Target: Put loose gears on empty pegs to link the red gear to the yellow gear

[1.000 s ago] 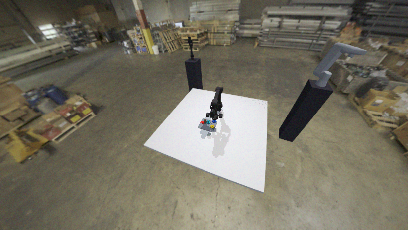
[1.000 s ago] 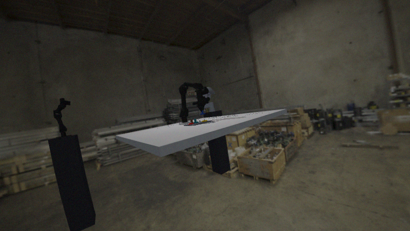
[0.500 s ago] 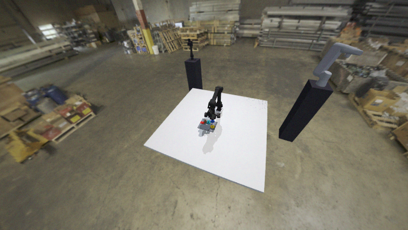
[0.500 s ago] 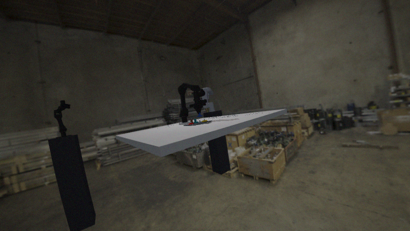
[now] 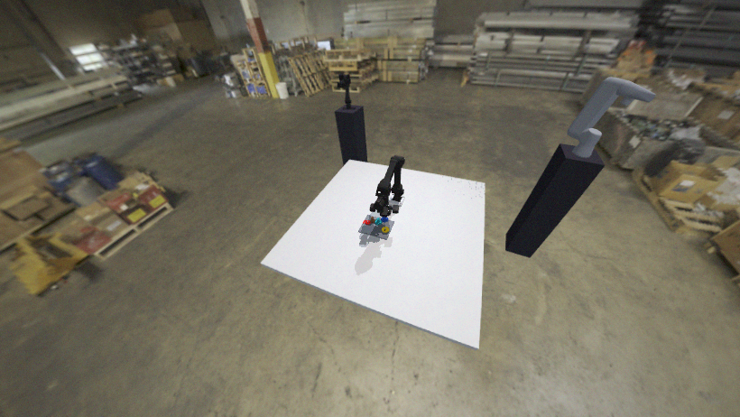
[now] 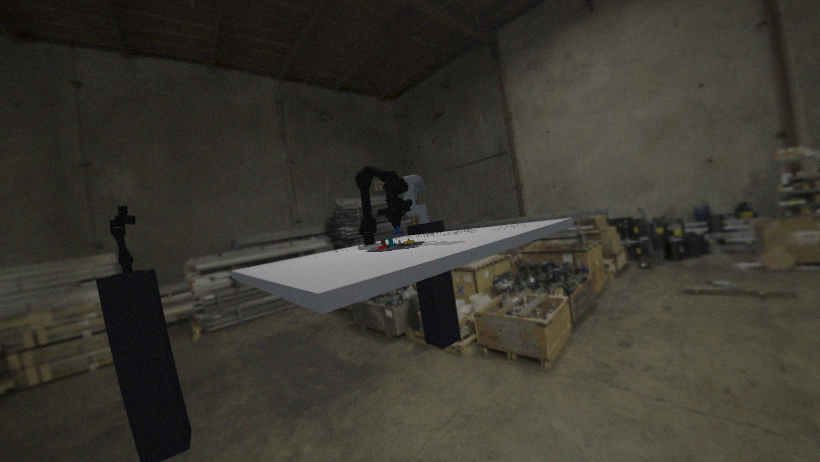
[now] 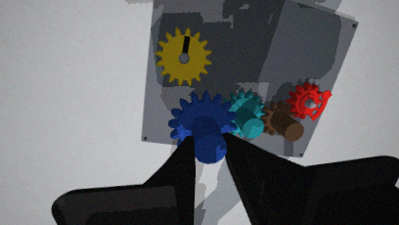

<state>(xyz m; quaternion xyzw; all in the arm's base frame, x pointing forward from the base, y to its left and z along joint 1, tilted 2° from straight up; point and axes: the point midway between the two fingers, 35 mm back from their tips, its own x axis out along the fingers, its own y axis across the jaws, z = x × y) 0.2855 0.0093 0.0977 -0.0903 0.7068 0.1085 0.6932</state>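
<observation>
Right now the teal gear is 60 mm below my gripper tip and 50 mm to the right of it. Also, from my gripper tip: brown gear: 90 mm to the right, 60 mm below; yellow gear: 70 mm below, 40 mm ahead, 20 mm to the left; blue gear: 10 mm below.
</observation>
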